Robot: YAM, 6 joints.
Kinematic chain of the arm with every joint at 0, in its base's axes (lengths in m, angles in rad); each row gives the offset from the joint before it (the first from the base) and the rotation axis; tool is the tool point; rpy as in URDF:
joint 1: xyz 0 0 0.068 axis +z
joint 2: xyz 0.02 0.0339 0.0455 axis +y
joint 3: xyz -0.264 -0.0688 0 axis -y
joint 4: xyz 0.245 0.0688 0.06 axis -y
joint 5: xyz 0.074 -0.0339 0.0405 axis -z
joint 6: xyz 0.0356 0 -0.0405 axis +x
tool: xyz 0 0 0 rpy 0 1.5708 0
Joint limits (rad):
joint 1: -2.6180..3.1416
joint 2: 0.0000..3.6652
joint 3: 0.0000..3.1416
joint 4: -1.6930..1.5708
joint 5: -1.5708..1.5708
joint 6: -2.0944..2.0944
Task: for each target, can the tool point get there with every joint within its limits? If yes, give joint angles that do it. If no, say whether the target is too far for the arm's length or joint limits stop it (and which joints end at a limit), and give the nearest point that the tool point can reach.
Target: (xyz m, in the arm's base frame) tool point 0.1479 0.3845 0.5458
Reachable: yes | joints -1.9635 0.6052 2.7026 -0.1507 0.3001 -0.1144
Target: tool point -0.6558 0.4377 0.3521
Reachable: no: too far | nearest point -0.5138 0.3429 0.2991 | short by 0.179 m
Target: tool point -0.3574 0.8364 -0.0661
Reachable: no: too far | nearest point -0.2489 0.5825 -0.0104 | short by 0.282 m
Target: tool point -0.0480 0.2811 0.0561
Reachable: yes | joints 1.8535 2.0178 0.8170 -0.3174 1.1399 -0.1900
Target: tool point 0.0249 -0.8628 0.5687
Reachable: no: too far | nearest point 0.0165 -0.5705 0.4108 | short by 0.332 m
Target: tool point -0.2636 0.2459 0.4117
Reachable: yes | joints 2.4840 1.5809 1.4672 0.1414 1.2261 1.2591
